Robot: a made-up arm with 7 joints. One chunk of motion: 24 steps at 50 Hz.
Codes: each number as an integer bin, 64 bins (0 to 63) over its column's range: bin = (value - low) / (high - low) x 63, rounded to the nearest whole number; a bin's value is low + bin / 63 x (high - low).
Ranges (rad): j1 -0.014..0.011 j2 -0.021..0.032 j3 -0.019..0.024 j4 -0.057..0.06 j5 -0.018..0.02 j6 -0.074..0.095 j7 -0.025..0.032
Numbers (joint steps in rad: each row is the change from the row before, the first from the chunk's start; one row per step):
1: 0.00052 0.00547 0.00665 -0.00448 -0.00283 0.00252 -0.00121
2: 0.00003 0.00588 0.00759 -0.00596 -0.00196 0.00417 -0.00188
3: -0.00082 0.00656 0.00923 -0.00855 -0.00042 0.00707 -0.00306
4: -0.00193 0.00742 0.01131 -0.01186 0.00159 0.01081 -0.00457
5: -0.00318 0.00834 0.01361 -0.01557 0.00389 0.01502 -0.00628
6: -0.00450 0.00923 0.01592 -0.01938 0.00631 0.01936 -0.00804
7: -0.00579 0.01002 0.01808 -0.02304 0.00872 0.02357 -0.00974
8: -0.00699 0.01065 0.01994 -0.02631 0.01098 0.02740 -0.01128
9: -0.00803 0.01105 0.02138 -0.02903 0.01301 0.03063 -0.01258
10: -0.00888 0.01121 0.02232 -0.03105 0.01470 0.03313 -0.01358
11: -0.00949 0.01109 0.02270 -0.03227 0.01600 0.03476 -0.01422
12: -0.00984 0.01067 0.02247 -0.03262 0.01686 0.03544 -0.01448
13: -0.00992 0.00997 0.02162 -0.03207 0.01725 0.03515 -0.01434
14: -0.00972 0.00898 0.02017 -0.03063 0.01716 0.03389 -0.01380
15: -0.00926 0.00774 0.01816 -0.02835 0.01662 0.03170 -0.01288
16: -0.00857 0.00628 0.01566 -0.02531 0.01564 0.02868 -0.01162
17: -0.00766 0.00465 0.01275 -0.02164 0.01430 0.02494 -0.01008
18: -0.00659 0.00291 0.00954 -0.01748 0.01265 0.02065 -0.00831
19: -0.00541 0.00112 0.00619 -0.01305 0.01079 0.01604 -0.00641
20: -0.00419 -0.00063 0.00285 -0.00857 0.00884 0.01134 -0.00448
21: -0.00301 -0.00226 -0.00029 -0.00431 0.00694 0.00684 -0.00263
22: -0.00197 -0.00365 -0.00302 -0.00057 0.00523 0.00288 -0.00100
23: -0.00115 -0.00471 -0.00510 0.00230 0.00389 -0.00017 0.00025
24: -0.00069 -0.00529 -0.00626 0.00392 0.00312 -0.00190 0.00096
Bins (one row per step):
1: 37 31 38 28 25 29 26
2: 35 32 39 27 27 29 26
3: 33 33 41 26 29 30 24
4: 30 34 44 24 32 32 23
5: 27 35 48 22 36 33 21
6: 24 36 51 20 40 35 19
7: 21 37 54 18 44 36 17
8: 18 38 57 17 48 38 15
9: 15 38 59 15 51 39 14
10: 13 38 61 14 54 40 13
11: 11 38 61 13 56 41 12
12: 10 38 61 13 58 41 12
13: 10 37 60 13 58 41 12
14: 11 36 57 14 58 40 12
15: 12 34 54 15 57 39 13
16: 14 32 51 17 56 38 15
17: 16 30 47 19 54 37 16
18: 19 28 42 21 51 35 18
19: 22 26 37 24 48 34 21
20: 25 24 32 26 44 32 23
21: 28 22 27 28 41 30 25
22: 30 21 23 30 39 29 27
23: 32 19 20 32 36 28 28
24: 34 19 19 33 35 27 29

